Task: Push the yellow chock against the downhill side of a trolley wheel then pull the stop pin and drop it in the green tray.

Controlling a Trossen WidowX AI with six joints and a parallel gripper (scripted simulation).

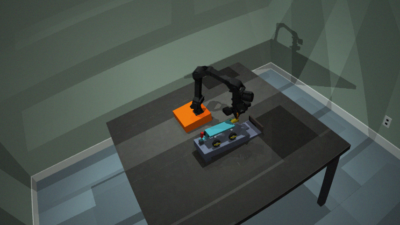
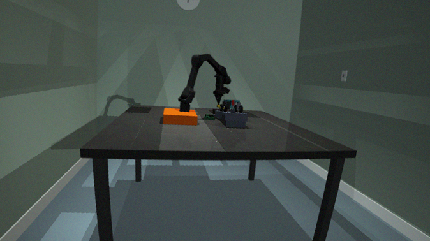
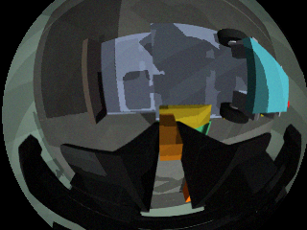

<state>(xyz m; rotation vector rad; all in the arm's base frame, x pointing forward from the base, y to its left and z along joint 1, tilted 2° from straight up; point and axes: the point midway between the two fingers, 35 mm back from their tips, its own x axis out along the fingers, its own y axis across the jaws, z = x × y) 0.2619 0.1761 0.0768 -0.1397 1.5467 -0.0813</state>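
Now: gripper tip 28 cm to the left of the red-headed stop pin, 5 cm short of it and 2 cm below it. Also, from my gripper tip: dark end stop: 11 cm to the left, 8 cm below, 5 cm ahead; then green tray: 12 cm below, 7 cm behind, 6 cm to the right; then yellow chock: 2 cm to the right, 1 cm below.
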